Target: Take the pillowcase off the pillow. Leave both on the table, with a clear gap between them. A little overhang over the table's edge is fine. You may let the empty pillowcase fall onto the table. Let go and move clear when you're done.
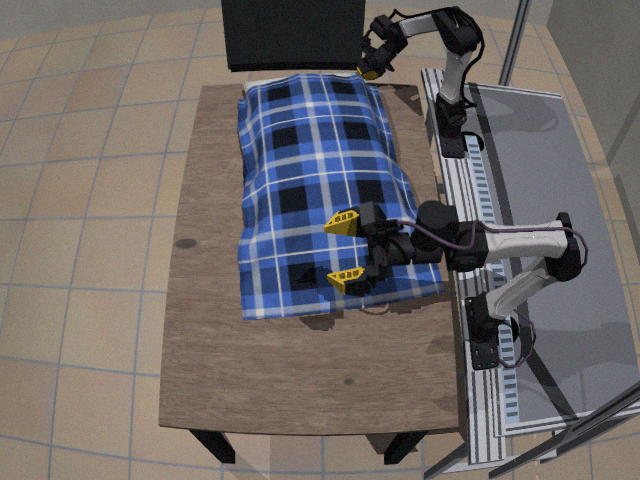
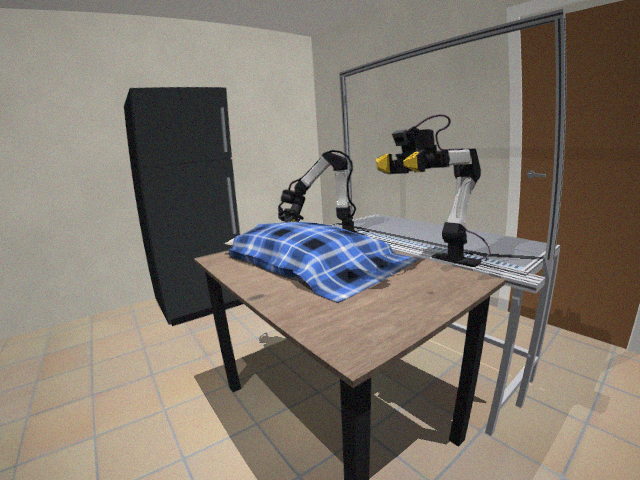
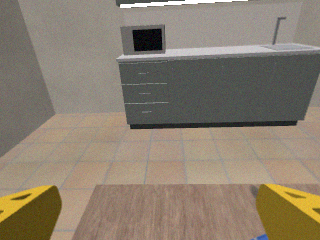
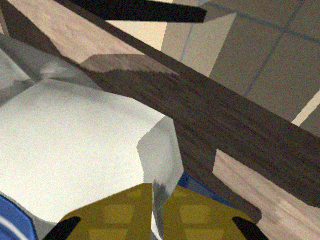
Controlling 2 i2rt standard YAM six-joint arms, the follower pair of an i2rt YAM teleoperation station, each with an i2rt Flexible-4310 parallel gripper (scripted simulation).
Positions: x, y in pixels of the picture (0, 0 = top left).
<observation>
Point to a blue plaid pillowcase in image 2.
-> At 336, 263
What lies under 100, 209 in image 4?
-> My right gripper.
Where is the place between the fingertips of my left gripper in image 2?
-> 390, 163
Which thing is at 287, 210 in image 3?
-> My left gripper.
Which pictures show my left gripper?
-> Image 1, image 2 and image 3 only.
</observation>
